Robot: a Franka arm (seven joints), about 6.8 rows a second.
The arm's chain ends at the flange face. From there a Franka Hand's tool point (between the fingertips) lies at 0.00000 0.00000 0.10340 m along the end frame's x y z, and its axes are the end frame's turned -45 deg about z.
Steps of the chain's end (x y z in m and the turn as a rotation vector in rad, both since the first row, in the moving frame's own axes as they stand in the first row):
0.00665 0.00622 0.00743 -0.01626 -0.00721 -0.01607
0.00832 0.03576 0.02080 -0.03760 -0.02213 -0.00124
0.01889 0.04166 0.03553 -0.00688 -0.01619 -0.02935
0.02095 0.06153 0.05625 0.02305 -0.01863 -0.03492
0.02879 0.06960 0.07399 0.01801 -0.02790 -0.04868
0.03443 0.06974 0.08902 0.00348 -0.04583 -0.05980
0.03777 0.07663 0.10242 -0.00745 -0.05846 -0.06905
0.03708 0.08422 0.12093 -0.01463 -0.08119 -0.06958
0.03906 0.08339 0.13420 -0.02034 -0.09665 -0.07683
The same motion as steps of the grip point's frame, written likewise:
-0.00141 0.00978 0.00741 -0.00640 -0.01660 -0.01607
-0.02377 0.03230 0.02070 -0.01094 -0.04224 -0.00124
-0.01780 0.04216 0.03551 0.00658 -0.01631 -0.02935
-0.02842 0.05527 0.05620 0.02947 0.00313 -0.03492
-0.02966 0.06624 0.07393 0.03246 -0.00699 -0.04868
-0.02817 0.07015 0.08891 0.03487 -0.02995 -0.05980
-0.03242 0.07733 0.10224 0.03607 -0.04661 -0.06905
-0.04049 0.08116 0.12058 0.04707 -0.06775 -0.06958
-0.04009 0.08135 0.13370 0.05396 -0.08272 -0.07683

